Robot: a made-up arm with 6 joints. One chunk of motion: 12 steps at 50 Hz.
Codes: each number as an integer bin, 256 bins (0 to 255) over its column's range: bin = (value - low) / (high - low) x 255, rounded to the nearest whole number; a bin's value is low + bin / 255 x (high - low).
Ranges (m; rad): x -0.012..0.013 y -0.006..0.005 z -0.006..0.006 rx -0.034..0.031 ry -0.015..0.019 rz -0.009..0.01
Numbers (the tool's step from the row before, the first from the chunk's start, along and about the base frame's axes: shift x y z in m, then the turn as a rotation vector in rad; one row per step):
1: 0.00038 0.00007 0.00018 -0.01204 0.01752 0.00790
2: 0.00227 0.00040 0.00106 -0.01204 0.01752 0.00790
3: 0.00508 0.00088 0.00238 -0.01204 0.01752 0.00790
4: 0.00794 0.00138 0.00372 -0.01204 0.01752 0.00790
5: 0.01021 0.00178 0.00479 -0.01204 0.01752 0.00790
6: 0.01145 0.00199 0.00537 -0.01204 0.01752 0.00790
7: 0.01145 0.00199 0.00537 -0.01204 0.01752 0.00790
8: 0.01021 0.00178 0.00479 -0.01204 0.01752 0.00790
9: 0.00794 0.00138 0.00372 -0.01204 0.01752 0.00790
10: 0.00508 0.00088 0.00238 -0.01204 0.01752 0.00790
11: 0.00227 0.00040 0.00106 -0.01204 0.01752 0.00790
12: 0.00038 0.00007 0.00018 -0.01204 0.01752 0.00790
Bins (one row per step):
1: 126 141 131 86 244 227
2: 146 148 150 86 244 227
3: 174 159 178 86 244 227
4: 203 171 207 86 244 227
5: 227 180 229 86 244 227
6: 239 185 242 86 244 227
7: 239 185 242 86 244 227
8: 227 180 229 86 244 227
9: 203 171 207 86 244 227
10: 174 159 178 86 244 227
11: 146 148 150 86 244 227
12: 126 141 131 86 244 227

